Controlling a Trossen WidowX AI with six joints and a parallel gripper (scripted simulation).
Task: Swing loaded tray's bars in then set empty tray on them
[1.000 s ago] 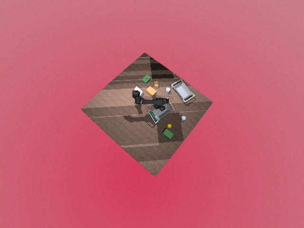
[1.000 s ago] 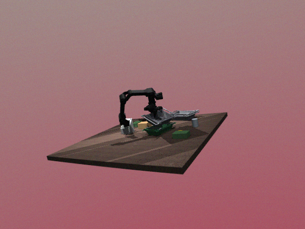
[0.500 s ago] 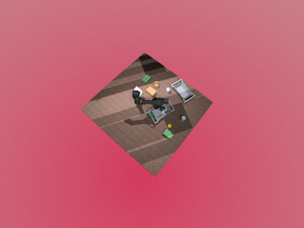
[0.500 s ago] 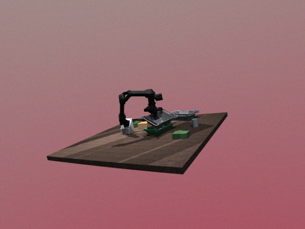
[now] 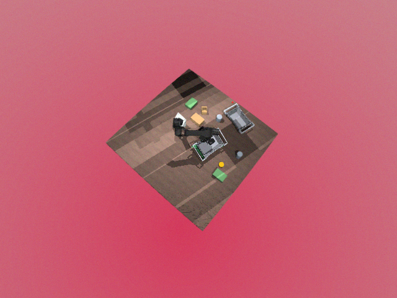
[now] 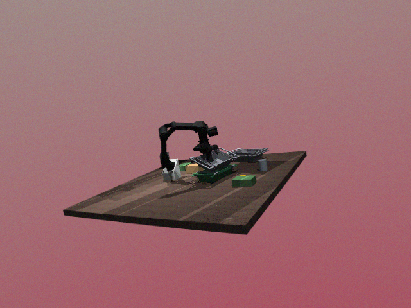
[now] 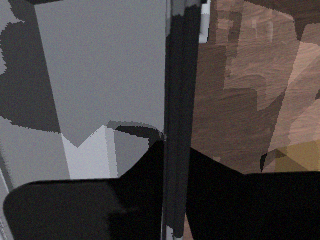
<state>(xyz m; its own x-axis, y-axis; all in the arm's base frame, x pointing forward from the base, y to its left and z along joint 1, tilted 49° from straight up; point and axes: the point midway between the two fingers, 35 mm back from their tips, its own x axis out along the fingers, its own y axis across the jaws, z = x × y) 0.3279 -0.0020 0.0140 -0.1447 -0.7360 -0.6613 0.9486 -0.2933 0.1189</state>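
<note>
The grey tray is 7 cm ahead of my gripper tip, 2 cm to the right of it and 1 cm above it. The rest, counted from my gripper tip: brown crate 23 cm behind, 30 cm to the left, 11 cm below; then yellow disc 26 cm ahead, 8 cm to the right, 11 cm below.
</note>
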